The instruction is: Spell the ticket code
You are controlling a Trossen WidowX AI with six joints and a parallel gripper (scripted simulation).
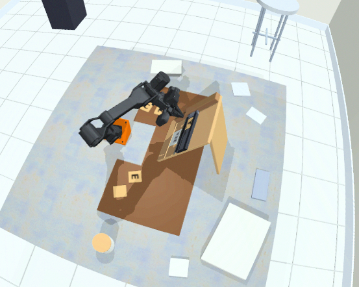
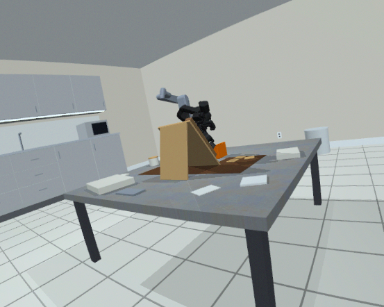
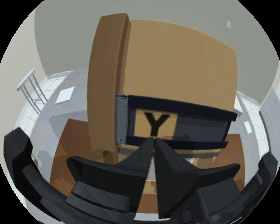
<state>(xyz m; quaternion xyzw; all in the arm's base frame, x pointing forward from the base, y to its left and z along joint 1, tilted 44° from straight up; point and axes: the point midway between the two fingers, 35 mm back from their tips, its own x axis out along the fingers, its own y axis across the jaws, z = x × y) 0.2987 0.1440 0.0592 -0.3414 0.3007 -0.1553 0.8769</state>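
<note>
Right now the white ticket is 10 cm below my gripper tip, 5 cm to the right of it and 2 cm behind it. Round my gripper tip: grey card 42 cm ahead, 19 cm below, 16 cm to the right; white box 45 cm to the right, 34 cm ahead, 17 cm below; brown mat 19 cm below, 11 cm behind, 7 cm to the right.
</note>
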